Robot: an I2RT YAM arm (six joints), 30 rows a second.
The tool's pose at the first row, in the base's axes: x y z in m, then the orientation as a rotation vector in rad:
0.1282, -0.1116, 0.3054, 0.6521, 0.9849, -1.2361
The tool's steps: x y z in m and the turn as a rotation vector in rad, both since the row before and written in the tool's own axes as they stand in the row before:
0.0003, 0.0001, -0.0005, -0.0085, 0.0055, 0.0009
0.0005, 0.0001, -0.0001, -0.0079, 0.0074, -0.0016
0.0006, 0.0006, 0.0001, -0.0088, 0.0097, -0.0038
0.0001, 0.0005, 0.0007, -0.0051, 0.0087, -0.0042
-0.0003, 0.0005, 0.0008, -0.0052, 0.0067, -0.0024
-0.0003, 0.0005, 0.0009, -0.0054, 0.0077, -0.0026
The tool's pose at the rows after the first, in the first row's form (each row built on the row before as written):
0.1282, -0.1113, 0.3049, 0.6495, 0.9938, -1.2293
0.1283, -0.1114, 0.3044, 0.6476, 1.0050, -1.2246
0.1289, -0.1116, 0.3038, 0.6456, 1.0196, -1.2208
0.1296, -0.1121, 0.3040, 0.6456, 1.0315, -1.2196
0.1303, -0.1125, 0.3046, 0.6450, 1.0410, -1.2172
0.1310, -0.1130, 0.3052, 0.6448, 1.0515, -1.2146

